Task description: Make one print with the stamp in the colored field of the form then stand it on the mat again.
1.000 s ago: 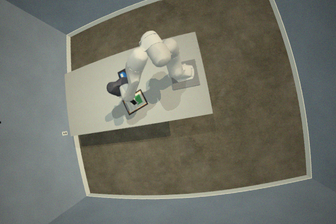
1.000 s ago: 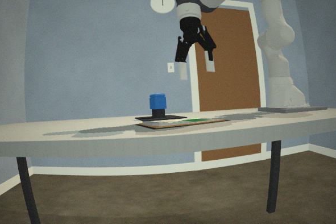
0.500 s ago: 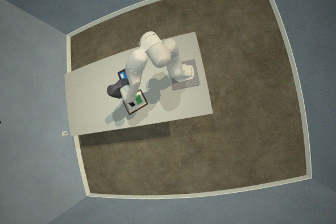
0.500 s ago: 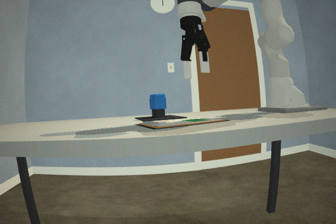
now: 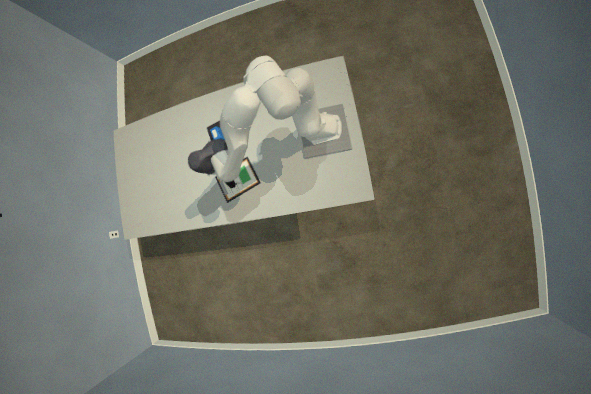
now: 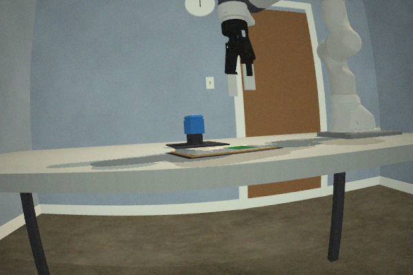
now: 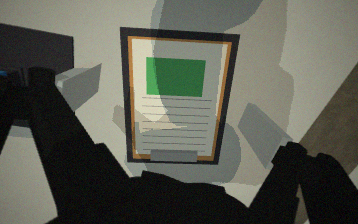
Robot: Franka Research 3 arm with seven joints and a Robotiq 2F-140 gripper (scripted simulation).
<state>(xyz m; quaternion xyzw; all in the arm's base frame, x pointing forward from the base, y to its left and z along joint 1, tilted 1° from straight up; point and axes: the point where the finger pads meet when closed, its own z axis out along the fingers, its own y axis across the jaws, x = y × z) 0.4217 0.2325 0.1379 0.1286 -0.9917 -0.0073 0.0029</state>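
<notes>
Right now my hand is 160 mm short of the blue stamp, 230 mm to the left of it and 100 mm above it. Also, from my hand: form (80 mm ahead, 50 mm to the left, 150 mm below); dark mat (160 mm ahead, 230 mm to the right, 150 mm below).
</notes>
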